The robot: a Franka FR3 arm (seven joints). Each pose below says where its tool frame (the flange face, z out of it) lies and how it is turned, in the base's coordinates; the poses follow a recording.
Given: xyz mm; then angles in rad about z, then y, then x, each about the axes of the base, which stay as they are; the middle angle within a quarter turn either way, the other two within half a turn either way.
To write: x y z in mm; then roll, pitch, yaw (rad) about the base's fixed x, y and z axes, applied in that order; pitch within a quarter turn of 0, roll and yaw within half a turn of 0. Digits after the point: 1 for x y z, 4 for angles.
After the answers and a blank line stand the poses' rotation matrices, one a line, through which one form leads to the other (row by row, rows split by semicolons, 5 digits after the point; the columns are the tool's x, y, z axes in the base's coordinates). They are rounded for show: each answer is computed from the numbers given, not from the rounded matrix.
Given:
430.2 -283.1 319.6 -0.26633 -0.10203 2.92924
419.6 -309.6 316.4 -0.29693 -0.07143 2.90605
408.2 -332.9 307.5 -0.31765 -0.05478 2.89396
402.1 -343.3 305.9 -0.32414 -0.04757 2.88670
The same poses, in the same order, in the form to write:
430.2 -283.1 319.6 2.9614 0.1521 0.2417
419.6 -309.6 316.4 2.9354 0.1351 0.2745
408.2 -332.9 307.5 2.9218 0.1273 0.2968
402.1 -343.3 305.9 2.9135 0.1242 0.3038

0.95973 0.26182 -0.10185; 0.23657 -0.94872 -0.20966; -0.15153 0.17712 -0.97245
0.95380 0.29184 -0.07137; 0.26858 -0.93471 -0.23278; -0.13464 0.20285 -0.96991
0.94855 0.31187 -0.05475; 0.29006 -0.92519 -0.24474; -0.12698 0.21627 -0.96804
0.94685 0.31813 -0.04755; 0.29684 -0.92112 -0.25186; -0.12392 0.22436 -0.96660

